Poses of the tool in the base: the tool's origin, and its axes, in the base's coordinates. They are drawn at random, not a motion.
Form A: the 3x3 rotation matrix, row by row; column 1 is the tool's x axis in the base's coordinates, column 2 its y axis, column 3 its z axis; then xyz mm. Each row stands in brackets.
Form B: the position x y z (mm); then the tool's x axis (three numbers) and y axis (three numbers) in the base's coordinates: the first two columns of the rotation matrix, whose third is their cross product. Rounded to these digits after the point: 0 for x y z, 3 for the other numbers.
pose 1, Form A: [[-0.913, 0.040, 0.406], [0.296, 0.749, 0.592], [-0.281, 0.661, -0.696]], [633, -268, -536]
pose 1, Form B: 633, -268, -536, -0.913, 0.296, -0.281, 0.040, 0.749, 0.661
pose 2, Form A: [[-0.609, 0.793, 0.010], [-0.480, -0.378, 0.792], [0.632, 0.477, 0.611]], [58, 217, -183]
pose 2, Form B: 58, 217, -183, -0.609, -0.480, 0.632, 0.793, -0.378, 0.477
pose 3, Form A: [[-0.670, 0.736, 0.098], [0.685, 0.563, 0.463], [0.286, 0.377, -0.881]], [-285, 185, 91]
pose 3, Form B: -285, 185, 91, -0.670, 0.685, 0.286, 0.736, 0.563, 0.377
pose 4, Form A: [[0.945, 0.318, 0.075], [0.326, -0.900, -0.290], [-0.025, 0.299, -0.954]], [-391, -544, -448]
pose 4, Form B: -391, -544, -448, 0.945, 0.326, -0.025, 0.318, -0.900, 0.299
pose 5, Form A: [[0.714, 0.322, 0.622], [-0.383, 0.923, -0.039], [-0.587, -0.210, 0.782]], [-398, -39, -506]
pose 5, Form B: -398, -39, -506, 0.714, -0.383, -0.587, 0.322, 0.923, -0.210
